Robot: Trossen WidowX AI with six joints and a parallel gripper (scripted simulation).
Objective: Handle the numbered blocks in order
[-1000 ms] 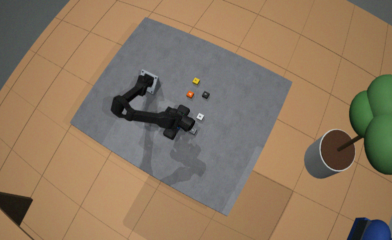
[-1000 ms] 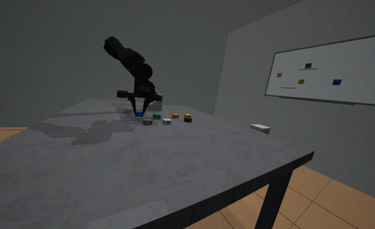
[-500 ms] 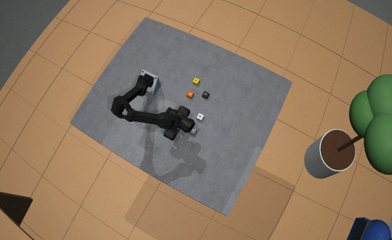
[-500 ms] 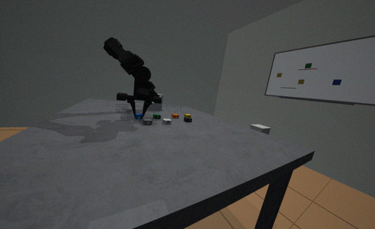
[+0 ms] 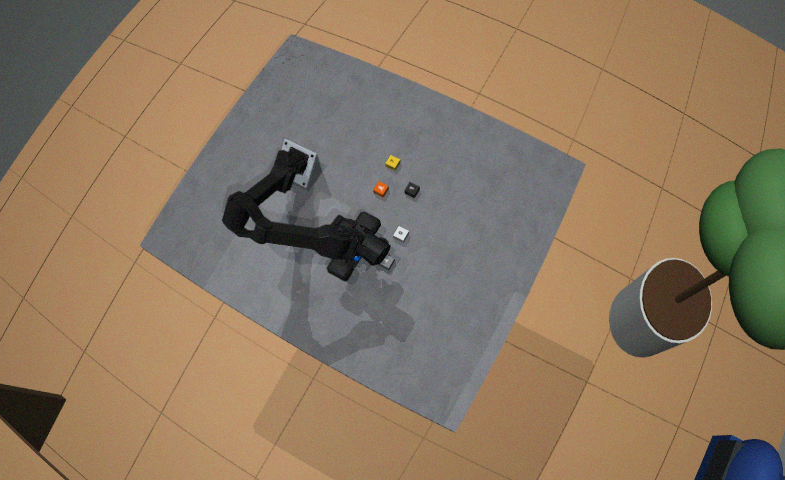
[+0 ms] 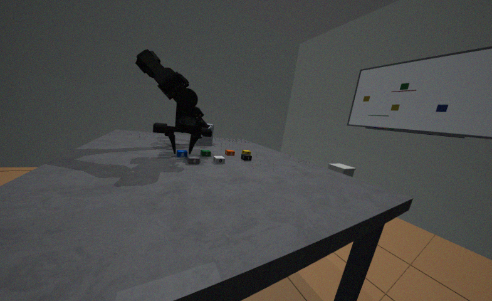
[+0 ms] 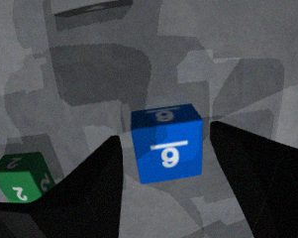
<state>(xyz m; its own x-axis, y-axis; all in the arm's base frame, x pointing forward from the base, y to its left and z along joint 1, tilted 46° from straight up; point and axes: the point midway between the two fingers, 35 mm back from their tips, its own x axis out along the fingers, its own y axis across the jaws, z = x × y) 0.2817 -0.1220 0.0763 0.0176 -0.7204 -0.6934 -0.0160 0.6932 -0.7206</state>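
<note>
Right now the blue block is right at my gripper tip. From my gripper tip the other things lie so: green block marked 2 (2 cm behind, 9 cm to the left); then grey block marked 4 (8 cm ahead, 3 cm to the left); then white block marked 0 (7 cm ahead, 11 cm to the left).
</note>
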